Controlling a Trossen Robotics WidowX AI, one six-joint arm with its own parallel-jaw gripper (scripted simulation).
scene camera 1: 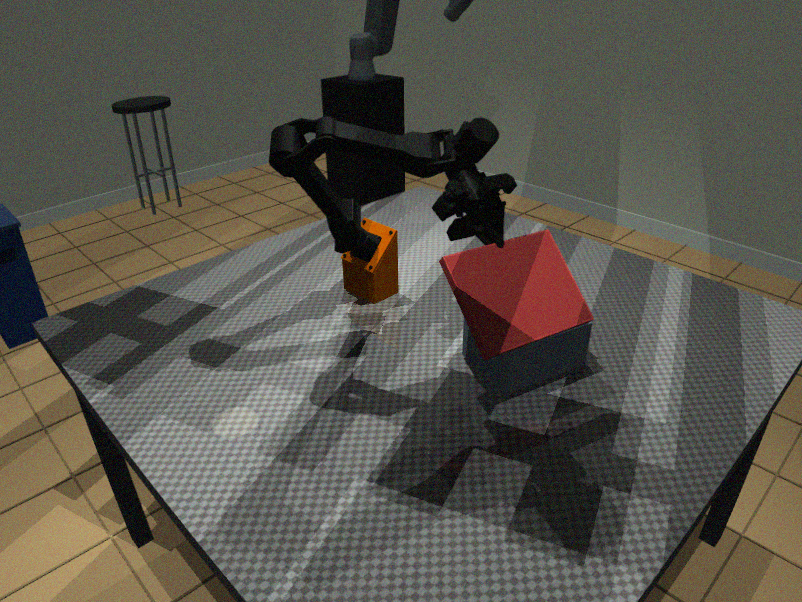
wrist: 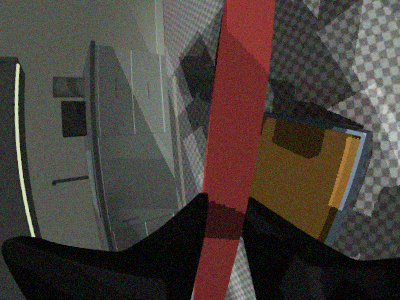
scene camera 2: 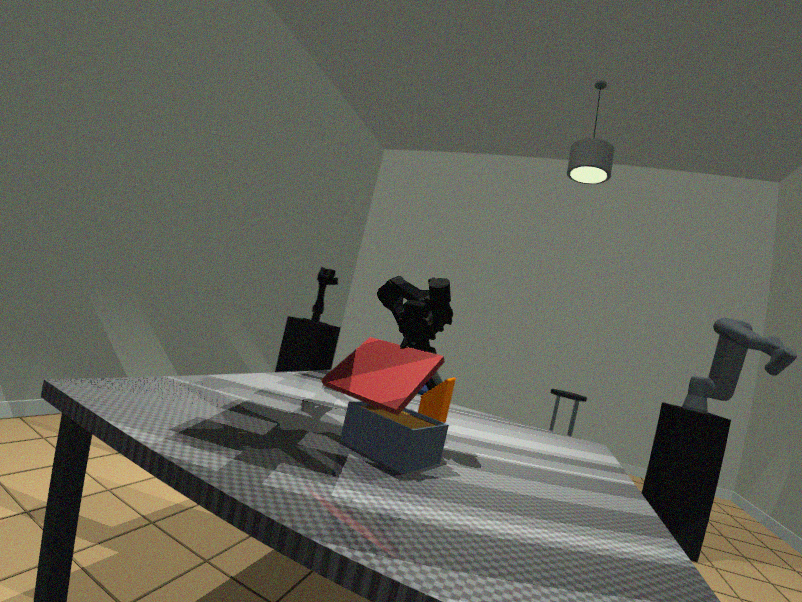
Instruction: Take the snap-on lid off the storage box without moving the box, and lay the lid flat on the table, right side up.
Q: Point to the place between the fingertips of the gripper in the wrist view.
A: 224, 202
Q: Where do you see a red lid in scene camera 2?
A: At 380, 373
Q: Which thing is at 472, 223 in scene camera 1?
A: The gripper.
